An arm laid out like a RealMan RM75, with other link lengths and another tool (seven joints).
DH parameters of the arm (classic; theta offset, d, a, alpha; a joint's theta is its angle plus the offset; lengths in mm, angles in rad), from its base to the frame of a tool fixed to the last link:
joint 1: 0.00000 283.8 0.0 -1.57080
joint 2: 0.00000 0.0 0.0 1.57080
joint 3: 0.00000 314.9 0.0 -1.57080
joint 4: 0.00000 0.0 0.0 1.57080
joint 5: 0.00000 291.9 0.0 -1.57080
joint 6: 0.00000 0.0 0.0 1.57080
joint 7: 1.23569 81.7 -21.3 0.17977
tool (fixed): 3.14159 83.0 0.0 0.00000
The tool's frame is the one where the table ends.
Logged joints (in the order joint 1, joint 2, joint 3, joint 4, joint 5, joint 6, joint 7), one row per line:
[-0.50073, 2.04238, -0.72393, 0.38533, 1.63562, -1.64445, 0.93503]
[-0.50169, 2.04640, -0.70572, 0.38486, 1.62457, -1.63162, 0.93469]
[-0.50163, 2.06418, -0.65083, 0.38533, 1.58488, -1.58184, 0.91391]
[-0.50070, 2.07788, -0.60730, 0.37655, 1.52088, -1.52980, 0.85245]
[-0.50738, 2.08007, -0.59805, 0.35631, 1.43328, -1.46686, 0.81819]
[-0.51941, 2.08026, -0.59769, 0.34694, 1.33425, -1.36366, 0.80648]
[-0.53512, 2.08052, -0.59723, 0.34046, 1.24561, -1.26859, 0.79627]
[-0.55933, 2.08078, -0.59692, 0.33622, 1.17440, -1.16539, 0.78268]
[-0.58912, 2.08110, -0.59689, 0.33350, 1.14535, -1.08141, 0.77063]
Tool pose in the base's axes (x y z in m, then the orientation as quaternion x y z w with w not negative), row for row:
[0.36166, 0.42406, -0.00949, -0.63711, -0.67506, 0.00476, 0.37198]
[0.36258, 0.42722, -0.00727, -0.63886, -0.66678, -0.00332, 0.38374]
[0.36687, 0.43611, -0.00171, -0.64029, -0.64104, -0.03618, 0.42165]
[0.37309, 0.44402, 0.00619, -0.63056, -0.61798, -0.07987, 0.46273]
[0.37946, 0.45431, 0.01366, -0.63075, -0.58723, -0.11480, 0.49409]
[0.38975, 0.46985, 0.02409, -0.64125, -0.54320, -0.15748, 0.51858]
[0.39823, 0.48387, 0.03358, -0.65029, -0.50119, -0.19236, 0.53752]
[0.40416, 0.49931, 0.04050, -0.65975, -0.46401, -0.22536, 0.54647]
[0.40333, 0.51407, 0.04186, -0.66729, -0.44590, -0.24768, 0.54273]
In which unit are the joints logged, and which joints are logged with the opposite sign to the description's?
The joints are logged in radians. Opposite sign: joint 1, joint 4, joint 5.
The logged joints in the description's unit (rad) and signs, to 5 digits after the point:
[0.50073, 2.04238, -0.72393, -0.38533, -1.63562, -1.64445, 0.93503]
[0.50169, 2.04640, -0.70572, -0.38486, -1.62457, -1.63162, 0.93469]
[0.50163, 2.06418, -0.65083, -0.38533, -1.58488, -1.58184, 0.91391]
[0.50070, 2.07788, -0.60730, -0.37655, -1.52088, -1.52980, 0.85245]
[0.50738, 2.08007, -0.59805, -0.35631, -1.43328, -1.46686, 0.81819]
[0.51941, 2.08026, -0.59769, -0.34694, -1.33425, -1.36366, 0.80648]
[0.53512, 2.08052, -0.59723, -0.34046, -1.24561, -1.26859, 0.79627]
[0.55933, 2.08078, -0.59692, -0.33622, -1.17440, -1.16539, 0.78268]
[0.58912, 2.08110, -0.59689, -0.33350, -1.14535, -1.08141, 0.77063]

